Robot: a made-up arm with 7 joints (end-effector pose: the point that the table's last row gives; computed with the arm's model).
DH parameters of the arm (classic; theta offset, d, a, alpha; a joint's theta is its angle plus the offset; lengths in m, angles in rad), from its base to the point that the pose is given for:
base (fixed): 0 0 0 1.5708
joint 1: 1.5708 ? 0 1.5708
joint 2: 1.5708 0 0 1.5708
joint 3: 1.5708 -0.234 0 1.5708
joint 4: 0 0 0 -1.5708
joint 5: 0 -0.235 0 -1.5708
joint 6: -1.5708 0 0 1.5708
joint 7: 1.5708 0 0 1.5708
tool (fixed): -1.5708 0 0 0
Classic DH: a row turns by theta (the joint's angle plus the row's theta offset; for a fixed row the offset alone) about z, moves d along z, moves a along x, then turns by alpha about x.
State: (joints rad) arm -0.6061 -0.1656 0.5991 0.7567 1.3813 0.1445 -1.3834
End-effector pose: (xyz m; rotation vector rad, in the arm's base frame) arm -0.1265 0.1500 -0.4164 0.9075 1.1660 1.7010
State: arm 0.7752 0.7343 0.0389 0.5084 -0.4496 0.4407 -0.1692
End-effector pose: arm 0.3078 0.4247 -0.1508 1.1859 -0.6415 0.0622
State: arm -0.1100 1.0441 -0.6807 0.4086 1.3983 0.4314 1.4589
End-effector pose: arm 0.0417 0.4862 -0.2831 -0.8759 -0.4330 0.4364
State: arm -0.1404 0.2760 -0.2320 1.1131 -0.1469 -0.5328 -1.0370
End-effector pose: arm 0.1558 0.1724 -0.3636 0.8386 -1.5895 0.2478
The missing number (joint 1, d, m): -0.127
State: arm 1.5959 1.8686 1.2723 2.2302 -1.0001 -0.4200 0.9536
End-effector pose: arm -0.1974 0.1610 0.0497 -2.9812 -0.1822 -0.9382
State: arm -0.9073 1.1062 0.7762 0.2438 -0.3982 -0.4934 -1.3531
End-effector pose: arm -0.1102 0.5579 -0.1375 2.3726 -0.5060 -0.5588
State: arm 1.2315 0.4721 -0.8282 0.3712 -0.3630 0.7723 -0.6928
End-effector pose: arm 0.4266 0.2771 -0.0894 1.8964 -0.6595 -0.2336
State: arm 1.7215 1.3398 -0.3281 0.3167 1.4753 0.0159 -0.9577
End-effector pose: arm 0.1158 0.5668 0.0877 0.2135 -1.3510 2.4829
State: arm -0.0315 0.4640 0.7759 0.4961 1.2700 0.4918 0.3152
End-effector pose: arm 0.0685 0.3943 -0.3614 -0.4864 -0.9154 1.6215
